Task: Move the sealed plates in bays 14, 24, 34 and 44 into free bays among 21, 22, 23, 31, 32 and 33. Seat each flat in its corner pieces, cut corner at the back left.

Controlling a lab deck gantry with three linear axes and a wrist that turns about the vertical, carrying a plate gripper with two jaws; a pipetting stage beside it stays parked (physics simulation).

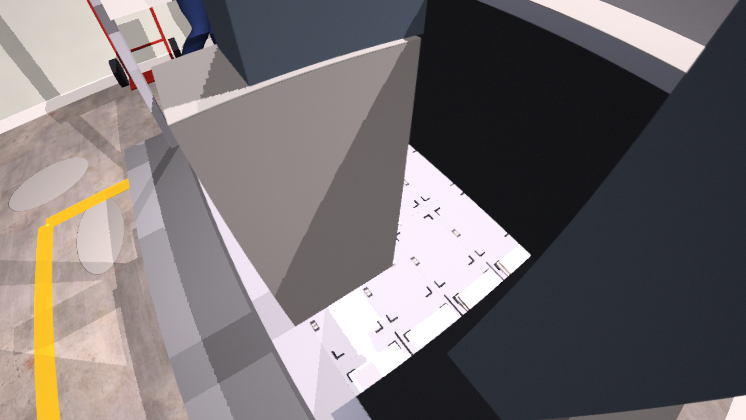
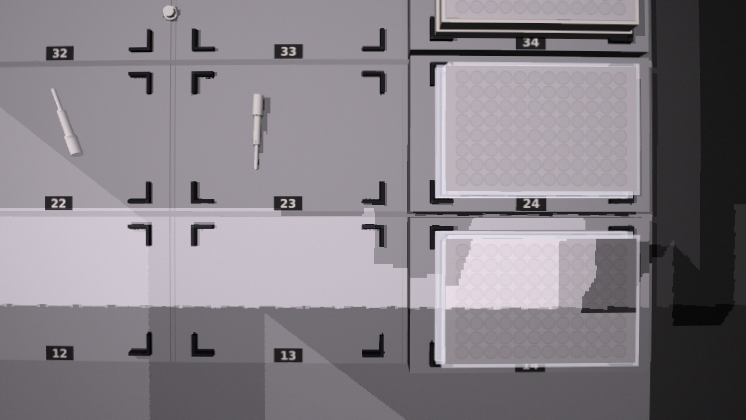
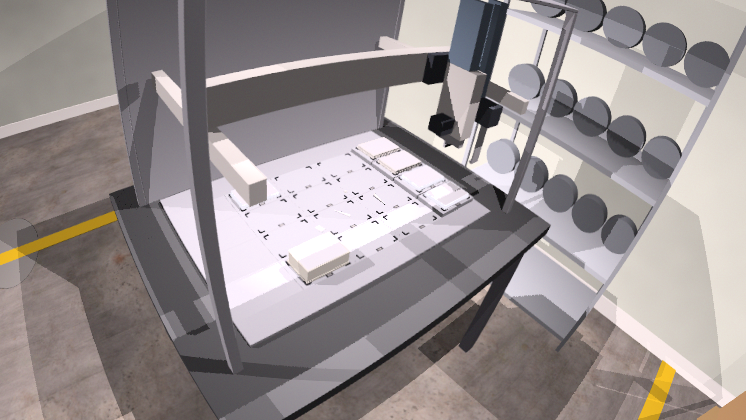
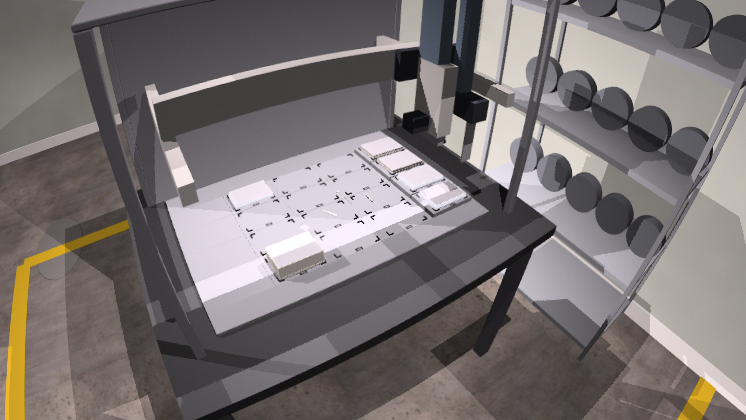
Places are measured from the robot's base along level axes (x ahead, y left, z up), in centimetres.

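Pixels of known places: gripper, fingertip midpoint: (image 3: 460, 153) (image 4: 452, 151); robot's base, link origin: (image 3: 307, 284) (image 4: 280, 281).
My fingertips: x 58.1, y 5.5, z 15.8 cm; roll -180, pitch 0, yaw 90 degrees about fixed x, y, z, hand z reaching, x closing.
For each thing: its top centre in the pictures, then the offset to it from my fingertips. "spot": a spot on its surface instead.
- bay 14, surface spot: (image 2: 501, 323) (image 4: 439, 197) (image 3: 446, 197) spot: dx -5.0, dy -2.6, dz -13.0 cm
- bay 24, surface spot: (image 2: 542, 130) (image 4: 420, 175) (image 3: 423, 176) spot: dx -2.5, dy +9.4, dz -13.0 cm
- bay 34, surface spot: (image 2: 537, 7) (image 4: 405, 164) (image 3: 406, 164) spot: dx -2.8, dy +17.1, dz -13.0 cm
- bay 44, surface spot: (image 4: 378, 147) (image 3: 376, 147) spot: dx -4.1, dy +30.5, dz -13.0 cm
- bay 22, surface spot: (image 2: 66, 122) spot: dx -34.4, dy +10.5, dz -15.4 cm
- bay 23, surface spot: (image 2: 257, 130) spot: dx -20.9, dy +9.9, dz -15.3 cm
- tall box-like stack, top centre: (image 3: 318, 250) (image 4: 293, 249) dx -51.7, dy -1.2, dz -11.7 cm
- plate, top centre: (image 3: 254, 191) (image 4: 250, 192) dx -51.7, dy +30.9, dz -14.4 cm
- small block, top centre: (image 3: 320, 228) (image 4: 304, 227) dx -43.6, dy +8.9, dz -15.8 cm
- small round cap, top centre: (image 2: 168, 10) dx -27.3, dy +18.3, dz -15.4 cm
The sealed plate in bay 14 (image 2: 501, 323) (image 3: 443, 196) (image 4: 439, 194), the one in bay 24 (image 2: 542, 130) (image 3: 423, 176) (image 4: 419, 176) and the one in bay 34 (image 2: 537, 7) (image 3: 399, 161) (image 4: 400, 160) lie on the raised right column. The plate in bay 44 (image 3: 376, 147) (image 4: 382, 146) lies behind them. My gripper (image 3: 476, 155) (image 4: 464, 155) hangs above and beyond this column, at the deck's right side. One jaw shows from the side, so its opening cannot be read. Loose pen-like pieces lie in bay 22 (image 2: 66, 122) and bay 23 (image 2: 257, 130).
A tall box-like stack (image 3: 319, 258) (image 4: 294, 255) stands at the front left, and a plate (image 4: 250, 194) at the back left. A small block (image 3: 320, 228) (image 4: 304, 228) lies behind the stack. A small round cap (image 2: 169, 12) lies between bays 32 and 33. The pipetting stage (image 3: 462, 99) (image 4: 437, 99) hangs beside my gripper.
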